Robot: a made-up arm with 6 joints.
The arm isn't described. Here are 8 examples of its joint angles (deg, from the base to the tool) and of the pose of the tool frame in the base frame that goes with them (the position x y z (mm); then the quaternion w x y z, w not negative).
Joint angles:
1: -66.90 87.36 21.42 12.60 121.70 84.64
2: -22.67 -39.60 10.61 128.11 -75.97 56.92
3: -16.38 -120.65 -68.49 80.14 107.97 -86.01
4: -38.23 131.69 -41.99 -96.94 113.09 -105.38
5: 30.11 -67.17 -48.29 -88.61 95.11 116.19
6: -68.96 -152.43 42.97 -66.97 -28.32 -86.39
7: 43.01 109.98 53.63 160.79 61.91 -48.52
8: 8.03 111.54 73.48 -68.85 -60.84 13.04
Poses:
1: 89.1 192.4 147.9 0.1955 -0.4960 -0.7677 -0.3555
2: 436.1 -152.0 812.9 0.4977 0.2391 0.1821 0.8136
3: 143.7 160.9 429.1 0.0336 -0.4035 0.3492 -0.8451
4: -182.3 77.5 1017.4 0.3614 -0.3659 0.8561 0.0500
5: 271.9 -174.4 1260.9 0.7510 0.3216 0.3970 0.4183
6: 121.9 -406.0 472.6 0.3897 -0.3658 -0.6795 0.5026
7: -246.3 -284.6 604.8 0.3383 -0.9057 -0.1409 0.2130
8: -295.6 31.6 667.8 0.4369 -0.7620 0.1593 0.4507
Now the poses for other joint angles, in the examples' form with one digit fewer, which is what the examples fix.
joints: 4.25 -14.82 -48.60 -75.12 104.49 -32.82
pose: -27 186 1129 0.105 -0.732 -0.074 0.670
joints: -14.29 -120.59 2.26 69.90 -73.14 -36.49
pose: -33 -266 858 0.586 -0.605 -0.163 0.515
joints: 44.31 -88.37 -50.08 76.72 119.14 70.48
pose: 123 338 103 0.212 0.118 -0.943 -0.228
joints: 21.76 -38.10 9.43 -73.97 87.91 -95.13
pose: 416 -95 751 0.056 -0.618 -0.610 0.493
